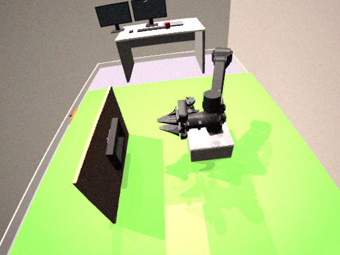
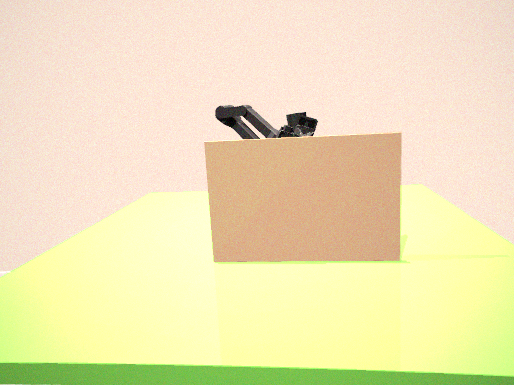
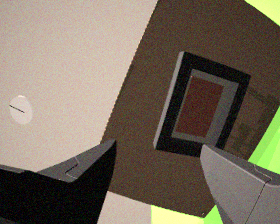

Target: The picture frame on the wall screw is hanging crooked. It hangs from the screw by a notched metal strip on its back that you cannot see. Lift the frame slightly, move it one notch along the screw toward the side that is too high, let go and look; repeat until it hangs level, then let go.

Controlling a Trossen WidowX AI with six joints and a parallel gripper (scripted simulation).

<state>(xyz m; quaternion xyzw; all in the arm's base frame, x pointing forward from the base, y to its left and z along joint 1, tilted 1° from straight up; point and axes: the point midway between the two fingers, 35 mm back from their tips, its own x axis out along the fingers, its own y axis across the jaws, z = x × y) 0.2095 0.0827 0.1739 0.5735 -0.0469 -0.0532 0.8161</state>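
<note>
Right now the picture frame is 19 cm ahead of my gripper tip, 4 cm to the right of it and 9 cm below it. The rest, counted from my gripper tip: tan wall board (20 cm ahead, 3 cm to the right, 11 cm below).
</note>
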